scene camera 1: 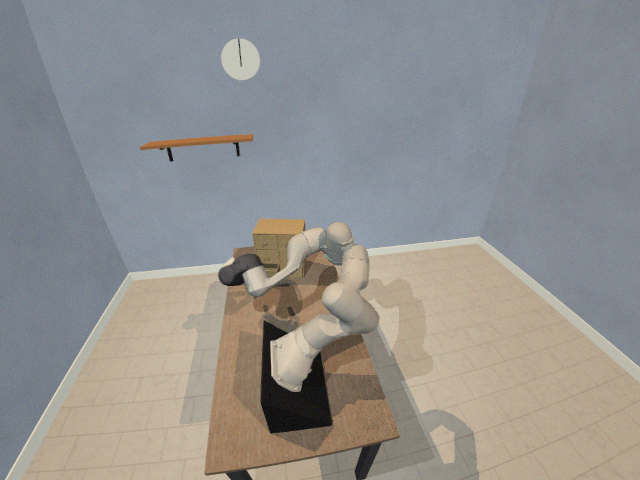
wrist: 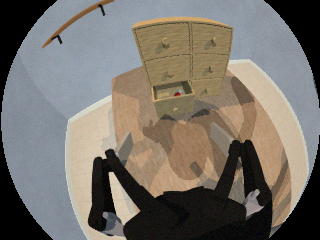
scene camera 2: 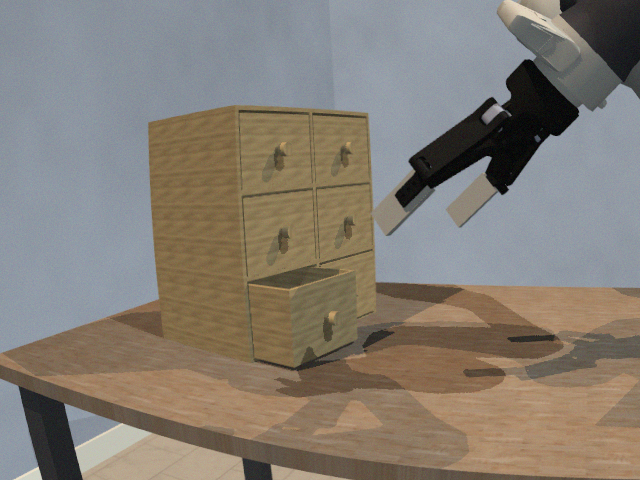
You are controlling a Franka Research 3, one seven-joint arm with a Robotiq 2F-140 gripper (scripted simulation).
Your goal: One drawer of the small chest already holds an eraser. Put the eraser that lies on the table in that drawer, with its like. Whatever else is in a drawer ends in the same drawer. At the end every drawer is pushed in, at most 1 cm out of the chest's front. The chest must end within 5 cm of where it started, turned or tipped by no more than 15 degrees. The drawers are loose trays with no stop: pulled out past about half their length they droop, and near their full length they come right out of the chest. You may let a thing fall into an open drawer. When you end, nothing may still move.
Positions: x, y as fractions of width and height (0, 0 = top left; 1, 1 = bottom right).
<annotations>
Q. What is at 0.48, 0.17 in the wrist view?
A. A drawer.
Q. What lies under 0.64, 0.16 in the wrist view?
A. A drawer.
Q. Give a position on a drawer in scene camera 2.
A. At 0.41, 0.34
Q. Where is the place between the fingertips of my gripper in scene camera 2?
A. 0.66, 0.46
</annotations>
